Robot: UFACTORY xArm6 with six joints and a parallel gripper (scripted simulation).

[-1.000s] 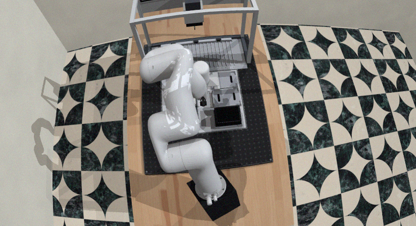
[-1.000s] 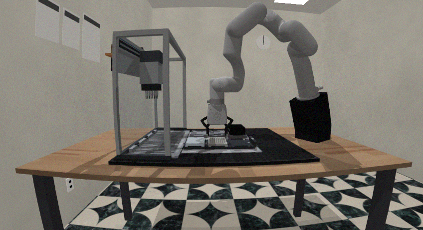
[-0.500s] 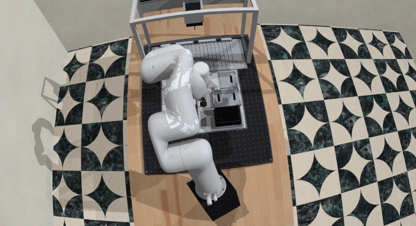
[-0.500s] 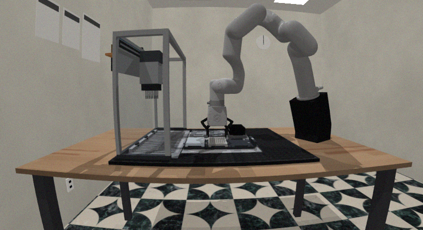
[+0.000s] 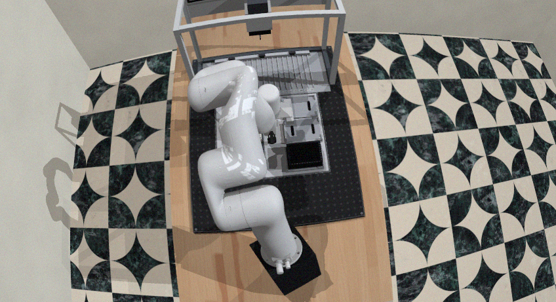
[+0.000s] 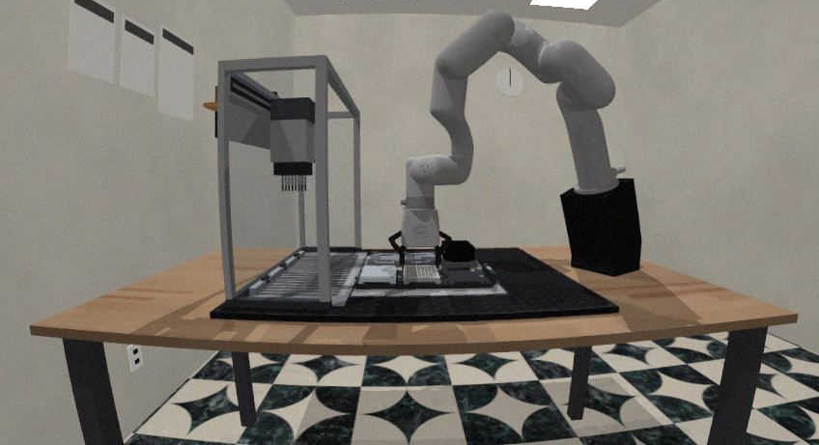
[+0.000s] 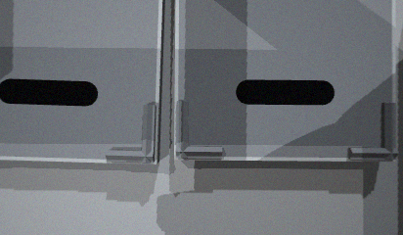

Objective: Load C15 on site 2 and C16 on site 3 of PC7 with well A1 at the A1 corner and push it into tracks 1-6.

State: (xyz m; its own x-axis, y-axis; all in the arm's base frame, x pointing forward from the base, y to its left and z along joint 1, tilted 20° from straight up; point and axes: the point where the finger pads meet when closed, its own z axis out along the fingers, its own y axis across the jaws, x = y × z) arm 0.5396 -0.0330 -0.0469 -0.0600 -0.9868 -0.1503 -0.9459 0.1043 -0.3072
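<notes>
The grey apron is 10 mm behind my hand, 10 mm to the left of it and 20 mm below it. Round my hand: plate carrier PC7: 100 mm to the left; nest S2: 10 mm behind, 120 mm to the right, 10 mm below; 96-well plate C15: 10 mm ahead, 100 mm to the left.
</notes>
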